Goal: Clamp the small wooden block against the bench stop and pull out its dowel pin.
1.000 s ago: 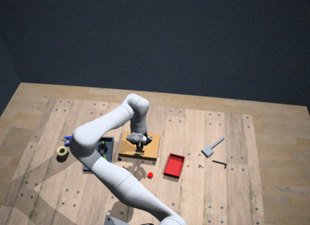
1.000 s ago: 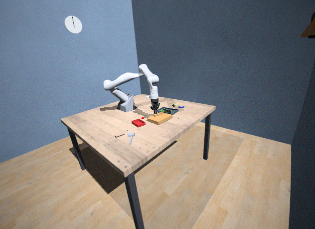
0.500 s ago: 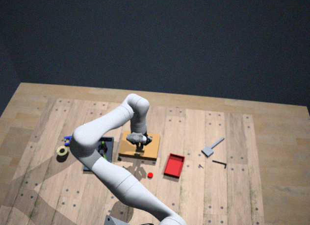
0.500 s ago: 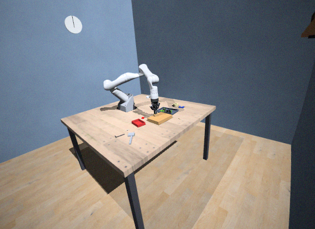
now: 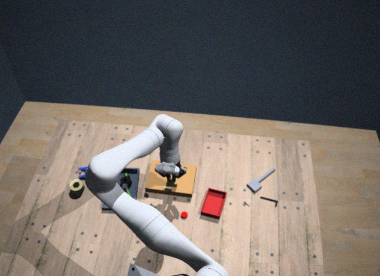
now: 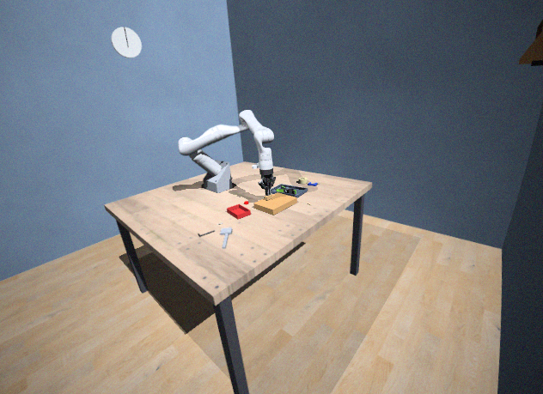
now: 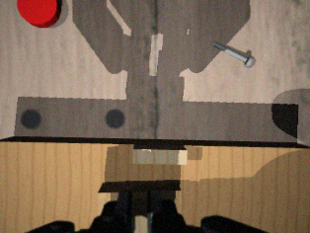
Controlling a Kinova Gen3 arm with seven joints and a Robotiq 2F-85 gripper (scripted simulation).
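Right now the dowel pin is 2 cm below my hand. Also, from my hand: bench board 4 cm ahead, 1 cm to the left, 5 cm below; wooden block 3 cm below; red disc 12 cm behind, 7 cm to the right, 7 cm below.
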